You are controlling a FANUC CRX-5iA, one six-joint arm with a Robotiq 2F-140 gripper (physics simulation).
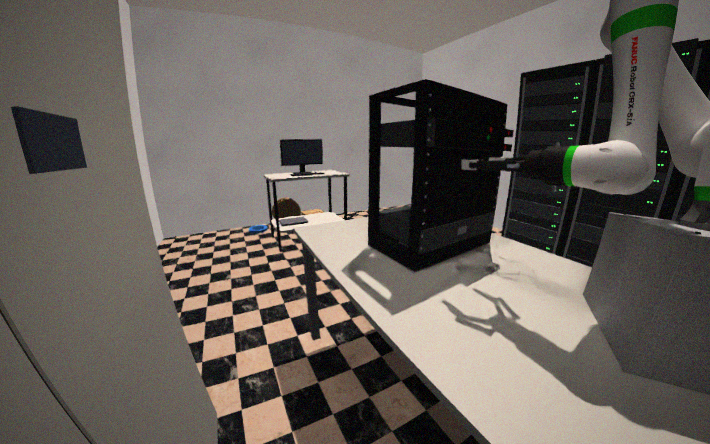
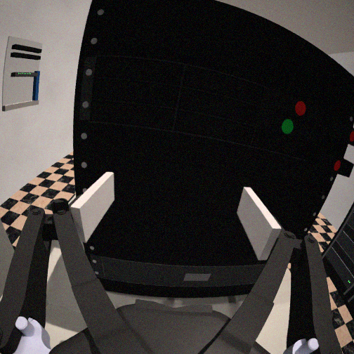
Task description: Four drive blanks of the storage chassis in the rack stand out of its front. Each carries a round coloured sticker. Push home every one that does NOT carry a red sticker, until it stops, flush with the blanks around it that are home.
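Frame: origin at the arm's base, x ahead, y left, z up, level; millimetres.
Seen in the pictures: gripper, fingertip midpoint: [image 1: 476,163].
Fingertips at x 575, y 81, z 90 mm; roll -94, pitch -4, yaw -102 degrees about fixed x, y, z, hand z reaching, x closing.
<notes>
A point is followed by its place in that frame.
The black rack [image 1: 420,191] @(x 685, y 221, z -4 mm) [image 2: 83,150] stands on the table, with the storage chassis [image 1: 455,125] @(x 651, y 98, z 206 mm) [image 2: 135,95] in its upper part. A green sticker [image 1: 488,137] @(x 601, y -50, z 178 mm) [image 2: 287,126] sits on the right part of the chassis front, below and left of a red sticker [image 1: 491,129] @(x 599, y -63, z 207 mm) [image 2: 300,108]. Two dark blocks with red marks show at the rack's right edge, an upper block [image 1: 508,132] @(x 587, y -203, z 208 mm) and a lower block [image 1: 507,147] @(x 585, y -204, z 149 mm) [image 2: 345,168]. Blank outlines are too dark to tell. My gripper [image 1: 473,164] @(x 575, y 81, z 90 mm) [image 2: 177,193] is open and empty, in front of the rack, below the stickers.
A grey unit [image 1: 460,230] @(x 656, y -16, z -177 mm) [image 2: 145,272] with a light label fills the rack's bottom. The white table [image 1: 418,335] @(x 477, y 447, z -294 mm) carries the rack. Tall server cabinets [image 1: 589,120] stand behind at the right. A desk [image 1: 308,174] with a monitor [image 1: 301,151] stands at the back.
</notes>
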